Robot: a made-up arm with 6 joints.
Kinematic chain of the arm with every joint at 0, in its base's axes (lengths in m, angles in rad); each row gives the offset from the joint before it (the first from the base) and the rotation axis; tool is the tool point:
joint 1: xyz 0 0 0.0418 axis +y
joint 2: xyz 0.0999 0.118 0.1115 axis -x
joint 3: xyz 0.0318 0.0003 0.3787 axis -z
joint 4: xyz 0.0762 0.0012 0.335 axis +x
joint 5: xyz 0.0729 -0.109 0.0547 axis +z
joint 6: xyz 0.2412 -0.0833 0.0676 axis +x
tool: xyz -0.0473 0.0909 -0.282
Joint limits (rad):
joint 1: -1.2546..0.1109
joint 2: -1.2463..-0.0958
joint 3: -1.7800..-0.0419
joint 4: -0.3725..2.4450
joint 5: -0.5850..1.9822
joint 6: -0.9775..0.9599
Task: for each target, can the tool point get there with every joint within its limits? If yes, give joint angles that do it. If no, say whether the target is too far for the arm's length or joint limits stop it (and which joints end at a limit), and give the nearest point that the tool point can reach.
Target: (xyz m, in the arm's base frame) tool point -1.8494 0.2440 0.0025
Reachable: no: too far | nearest point -0.9998 0.1891 0.3109 | short by 0.906 m
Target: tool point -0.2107 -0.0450 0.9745
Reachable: yes | joints -0.3378 -0.4799 -1.2731 1.2157 0.5752 0.6462
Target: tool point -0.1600 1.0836 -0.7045
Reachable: no: joint limits stop it (at a limit: joint 1, joint 2, joint 3, joint 6) | nearest point -0.5681 0.3989 0.0713 | short by 1.112 m
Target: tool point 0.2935 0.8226 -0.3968
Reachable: no: joint limits stop it (at a limit: joint 1, joint 2, joint 6) | nearest point 0.2659 0.3646 0.4432 | short by 0.957 m
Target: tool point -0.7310 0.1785 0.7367
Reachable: yes | joints -1.0111 -0.2086 -1.2079 1.6300 0.4473 0.7294
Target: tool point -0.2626 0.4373 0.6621
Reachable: yes | joints -0.6431 -0.2191 -0.8244 2.0056 -0.0322 -0.8215
